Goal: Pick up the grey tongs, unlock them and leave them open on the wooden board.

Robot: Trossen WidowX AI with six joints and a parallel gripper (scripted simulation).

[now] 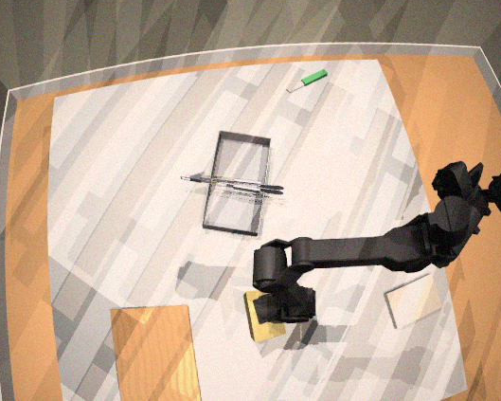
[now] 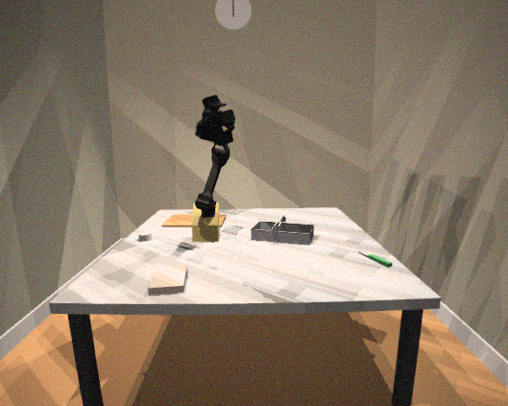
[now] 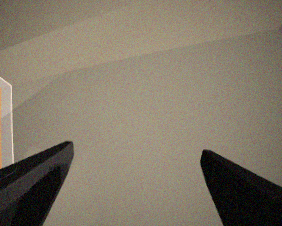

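The roasting tin lies 570 mm below my gripper tip, 400 mm to the left of it and 280 mm ahead of it. Also, from my gripper tip: green-handled tool 600 mm below, 600 mm ahead, 60 mm to the left; then beige block 590 mm below, 240 mm behind, 40 mm to the right; then dark lock piece 530 mm below, 480 mm to the left, 280 mm ahead.
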